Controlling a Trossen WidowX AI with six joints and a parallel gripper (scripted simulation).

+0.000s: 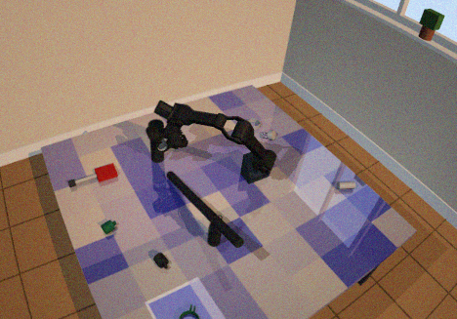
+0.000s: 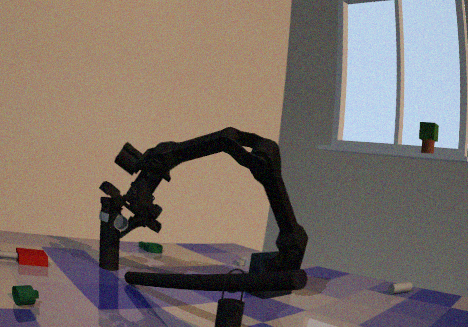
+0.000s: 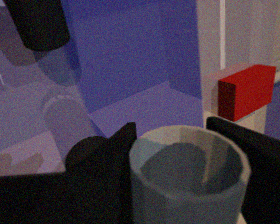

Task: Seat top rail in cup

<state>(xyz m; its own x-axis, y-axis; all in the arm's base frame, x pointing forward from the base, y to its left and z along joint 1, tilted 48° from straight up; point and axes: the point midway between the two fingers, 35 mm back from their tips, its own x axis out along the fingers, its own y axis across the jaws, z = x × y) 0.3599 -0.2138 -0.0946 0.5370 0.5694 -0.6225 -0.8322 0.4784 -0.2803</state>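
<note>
Now: gripper tip 3 cm past the pale brace band, 5 cm to the left of it and 3 cm below it. Also, from my gripper tip: cup 2 cm behind, 2 cm to the right, 3 cm above; then green fitting 30 cm ahead, 19 cm to the left, 11 cm below; then handle 30 cm ahead, 10 cm to the right, 11 cm below.
</note>
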